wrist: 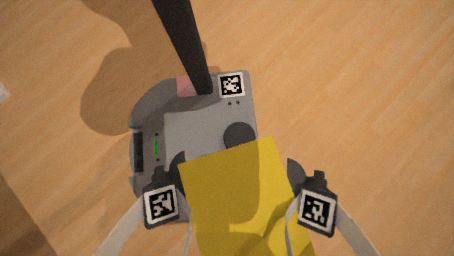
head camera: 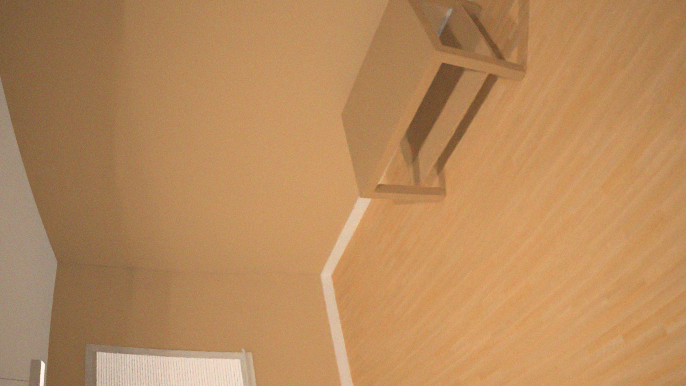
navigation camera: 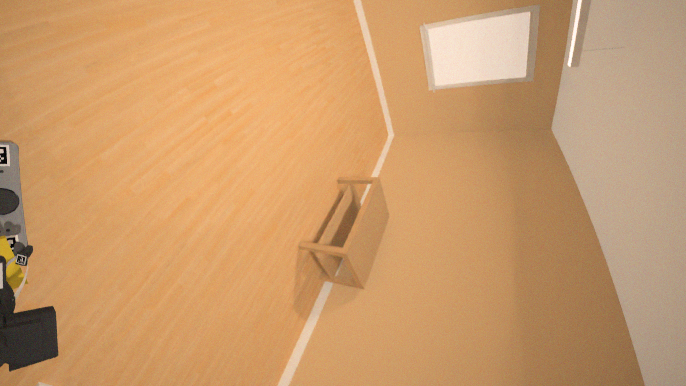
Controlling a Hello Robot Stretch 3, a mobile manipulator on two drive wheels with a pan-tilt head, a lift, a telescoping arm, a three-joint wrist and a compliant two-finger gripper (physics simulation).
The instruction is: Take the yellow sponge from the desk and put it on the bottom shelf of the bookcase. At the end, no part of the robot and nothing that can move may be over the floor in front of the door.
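Seen in the pictures: gripper, between the fingertips: (wrist: 237, 172); robot's base, origin of its link: (navigation camera: 1, 199).
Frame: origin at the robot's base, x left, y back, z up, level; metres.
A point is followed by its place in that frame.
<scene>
The yellow sponge (wrist: 225, 200) {x -0.090, y 0.021, z 0.521 m} (navigation camera: 14, 274) {x -0.128, y -0.016, z 0.520 m} is between the two fingers of my gripper (wrist: 237, 172) {x -0.074, y 0.012, z 0.474 m}, which is shut on it. In the wrist view it is held above my grey base (wrist: 195, 135) {x 0.017, y 0.096, z 0.160 m}, with part of the base and floor hidden behind it. A low wooden unit with open sides (head camera: 385, 100) {x -0.403, y -2.018, z 0.450 m} (navigation camera: 369, 235) {x -0.494, y -2.018, z 0.451 m}, which looks like the bookcase, stands against the wall, apart from the gripper. Its lower board shows through the opening, partly in shadow. The desk cannot be made out for certain, and no door can be identified.
The head and navigation views are turned sideways. A white skirting strip (head camera: 343, 237) {x 0.331, y -3.598, z 0.061 m} (navigation camera: 375, 65) {x 1.616, y -3.288, z 0.063 m} runs along the walls to a corner beyond the unit. A pale framed panel (head camera: 170, 370) {x 1.380, y -3.491, z 1.413 m} (navigation camera: 480, 50) {x 1.599, y -3.311, z 1.463 m} is on the adjoining wall. My dark mast (wrist: 185, 45) {x 0.116, y 0.066, z 0.365 m} rises from the base.
</scene>
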